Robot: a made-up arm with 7 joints. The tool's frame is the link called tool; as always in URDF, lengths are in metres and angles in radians.
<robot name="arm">
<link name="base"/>
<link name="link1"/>
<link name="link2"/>
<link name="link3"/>
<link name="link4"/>
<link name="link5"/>
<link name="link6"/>
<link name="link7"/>
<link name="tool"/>
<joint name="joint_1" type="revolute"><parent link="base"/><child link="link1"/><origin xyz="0.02 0 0.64"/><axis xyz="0 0 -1"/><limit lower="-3.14" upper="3.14"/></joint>
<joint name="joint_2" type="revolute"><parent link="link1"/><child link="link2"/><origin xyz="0.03 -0.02 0.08"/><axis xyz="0 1 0"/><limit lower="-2.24" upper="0.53"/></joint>
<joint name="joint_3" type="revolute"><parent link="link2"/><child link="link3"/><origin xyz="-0.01 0 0.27"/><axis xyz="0 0 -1"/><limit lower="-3.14" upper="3.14"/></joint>
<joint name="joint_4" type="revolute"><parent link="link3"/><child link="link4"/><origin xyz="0.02 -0.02 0.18"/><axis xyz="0 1 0"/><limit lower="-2.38" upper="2.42"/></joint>
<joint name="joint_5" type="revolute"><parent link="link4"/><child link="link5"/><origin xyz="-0.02 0.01 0.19"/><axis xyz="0 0 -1"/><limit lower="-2.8" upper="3.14"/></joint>
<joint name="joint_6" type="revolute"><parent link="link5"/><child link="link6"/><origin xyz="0.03 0.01 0.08"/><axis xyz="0 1 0"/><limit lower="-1.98" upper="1.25"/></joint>
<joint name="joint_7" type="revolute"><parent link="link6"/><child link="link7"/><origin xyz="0.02 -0.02 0.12"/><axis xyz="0 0 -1"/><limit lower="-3.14" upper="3.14"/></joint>
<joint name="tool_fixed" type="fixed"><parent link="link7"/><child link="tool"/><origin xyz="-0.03 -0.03 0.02" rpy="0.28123 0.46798 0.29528"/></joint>
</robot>
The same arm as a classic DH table. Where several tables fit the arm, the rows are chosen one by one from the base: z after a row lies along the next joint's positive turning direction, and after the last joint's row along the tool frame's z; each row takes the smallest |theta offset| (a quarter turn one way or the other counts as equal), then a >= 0, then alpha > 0; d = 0 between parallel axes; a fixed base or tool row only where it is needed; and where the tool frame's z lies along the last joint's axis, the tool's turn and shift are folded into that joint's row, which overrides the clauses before.
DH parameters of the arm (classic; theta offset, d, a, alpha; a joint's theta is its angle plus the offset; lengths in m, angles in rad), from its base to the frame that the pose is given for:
base (fixed): 0 0 0.02 3.1416
joint_1: 0 -0.72 0.03 1.5708
joint_2: 0 -0.02 -0.01 -1.5708
joint_3: 0 -0.45 0.02 1.5708
joint_4: 0 -0.01 -0.02 -1.5708
joint_5: 0 -0.27 0.03 1.5708
joint_6: 0 -0.01 0.02 -1.5708
joint_7: -1.2965 -0.1746 -0.037 -2.601
tool (fixed): -1.0686 -0.0403 0 0
Joint limits (rad, base to tool): -3.14..3.14 -2.24..0.53 -3.14..3.14 -2.38..2.42 -2.8..3.14 -1.98..1.25 -3.14..3.14

